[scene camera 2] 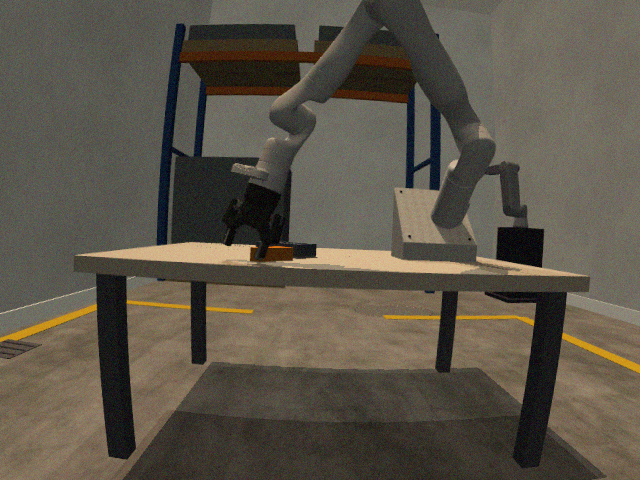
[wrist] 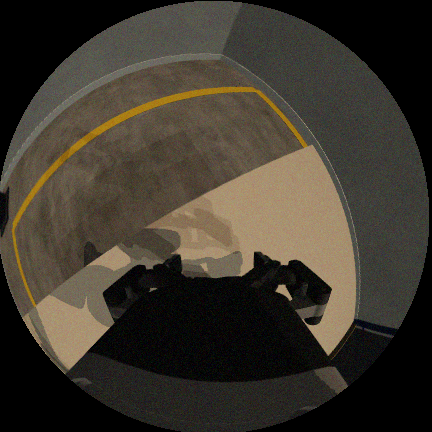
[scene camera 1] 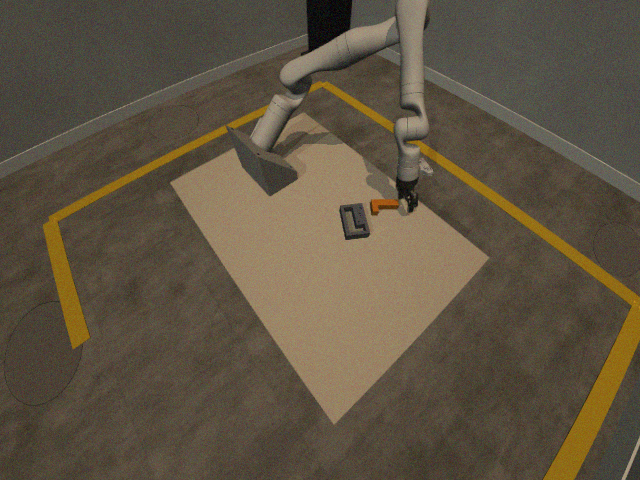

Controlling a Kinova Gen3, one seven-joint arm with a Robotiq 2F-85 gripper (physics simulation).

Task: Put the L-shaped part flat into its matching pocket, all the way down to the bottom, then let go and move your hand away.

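Frame: origin at the arm's base, x ahead, y left, z up, level; millimetres.
Where they show: gripper, fingertip midpoint: (scene camera 2: 241,252) (wrist: 216,261) (scene camera 1: 405,205); arm's base, link origin: (scene camera 2: 444,218) (scene camera 1: 260,145).
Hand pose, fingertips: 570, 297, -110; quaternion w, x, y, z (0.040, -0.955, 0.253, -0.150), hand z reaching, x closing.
Things, the pixels of their top centre, and the offset from my fingertips, as dx, dy, dz.
- orange L-shaped part, top centre: (scene camera 2: 268,247) (scene camera 1: 385,205) -51, -69, +10
- dark grey pocket block, top centre: (scene camera 2: 286,242) (scene camera 1: 354,218) -87, -214, +17
The orange L-shaped part (scene camera 1: 385,204) (scene camera 2: 279,252) lies flat on the table, outside the pocket. Its long arm points toward my gripper and its short leg is at the end near the dark grey pocket block (scene camera 1: 357,236) (scene camera 2: 306,251). The block lies flat a little to the left of the part in scene view 1, its L-shaped pocket open upward. My gripper (scene camera 1: 407,208) (scene camera 2: 244,250) (wrist: 216,261) is open and empty, tilted, low over the table at the long arm's free end. In scene view 2 one fingertip overlaps the part; contact is unclear. The part does not show in the wrist view.
The pale table top (scene camera 1: 330,320) (scene camera 2: 330,277) (wrist: 290,200) has an edge close behind my gripper. The grey sloped arm mount (scene camera 1: 263,173) (scene camera 2: 433,251) stands on the table beyond the block. A blue and orange rack (scene camera 2: 166,129) stands in the background.
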